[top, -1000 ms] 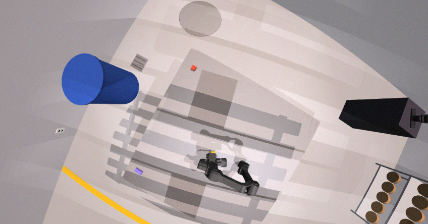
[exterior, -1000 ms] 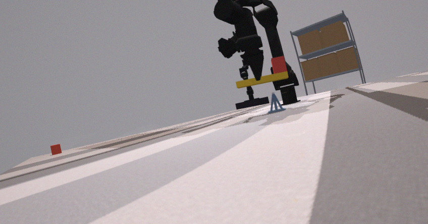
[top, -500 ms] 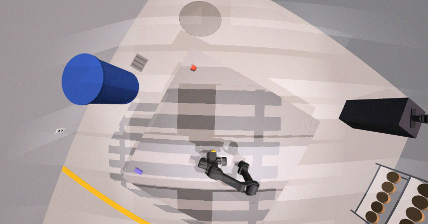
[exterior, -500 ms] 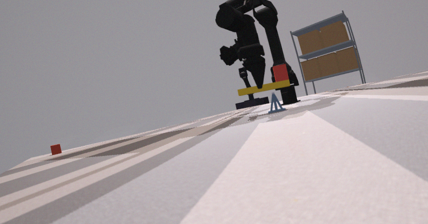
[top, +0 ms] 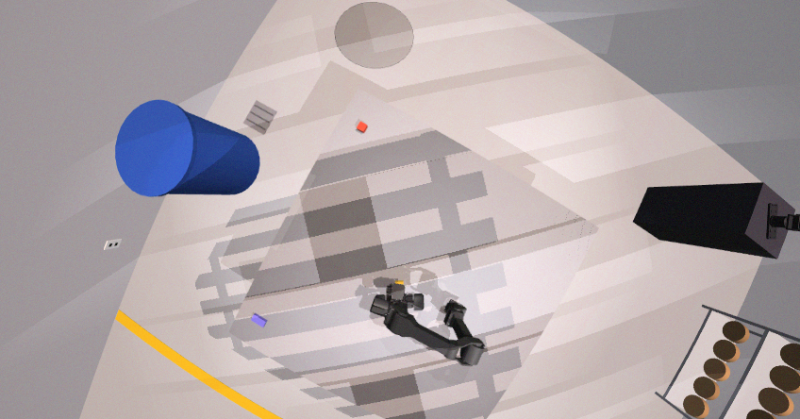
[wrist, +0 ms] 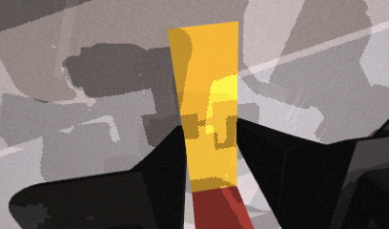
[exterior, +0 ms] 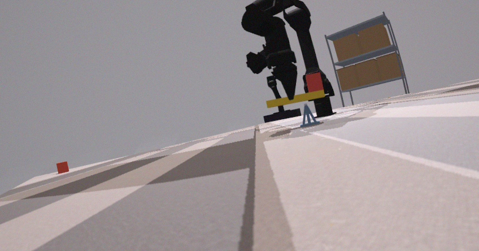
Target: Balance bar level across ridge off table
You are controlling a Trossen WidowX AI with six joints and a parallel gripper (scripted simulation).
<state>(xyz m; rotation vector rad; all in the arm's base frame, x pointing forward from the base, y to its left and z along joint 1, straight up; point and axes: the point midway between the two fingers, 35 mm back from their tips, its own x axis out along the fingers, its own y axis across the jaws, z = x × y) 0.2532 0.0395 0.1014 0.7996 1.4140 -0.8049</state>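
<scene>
The yellow bar lies 3 cm to the left of my gripper tip, 2 cm behind it and 1 cm above it. Round my gripper tip: small red cube (54 cm to the right, 49 cm ahead, 5 cm below); then small purple block (49 cm ahead, 46 cm to the left, 6 cm below).
</scene>
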